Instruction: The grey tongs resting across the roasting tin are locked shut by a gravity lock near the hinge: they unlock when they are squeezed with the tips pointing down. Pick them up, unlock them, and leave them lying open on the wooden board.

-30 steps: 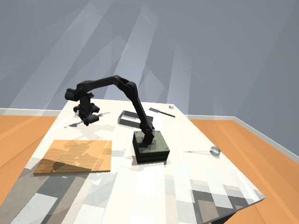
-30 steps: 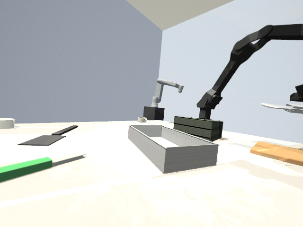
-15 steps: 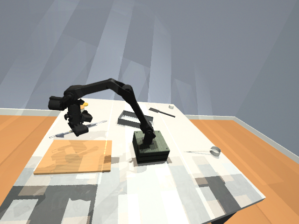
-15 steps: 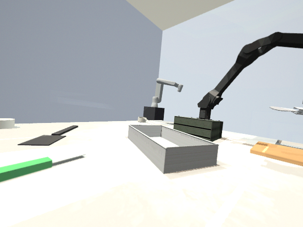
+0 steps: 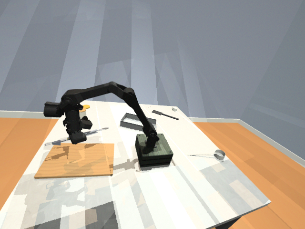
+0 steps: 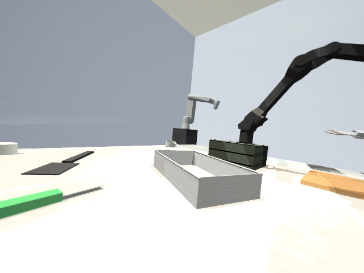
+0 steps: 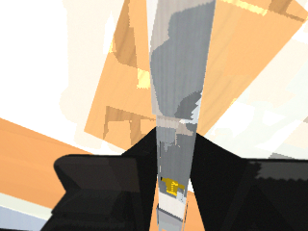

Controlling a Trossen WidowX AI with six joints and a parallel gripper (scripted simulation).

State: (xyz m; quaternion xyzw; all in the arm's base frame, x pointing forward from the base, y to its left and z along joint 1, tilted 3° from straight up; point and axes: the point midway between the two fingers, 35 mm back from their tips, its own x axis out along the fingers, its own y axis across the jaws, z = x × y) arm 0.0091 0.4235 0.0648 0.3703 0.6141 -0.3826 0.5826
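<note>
Right now the yellow lock piece is 4 cm above my gripper tip, 2 cm to the left of it and 1 cm behind it. Round my gripper tip: grey roasting tin: 44 cm to the right, 36 cm ahead, 10 cm below; wooden board: 12 cm below, 2 cm to the right; orange disc: 68 cm ahead, 12 cm below, 4 cm to the left.
</note>
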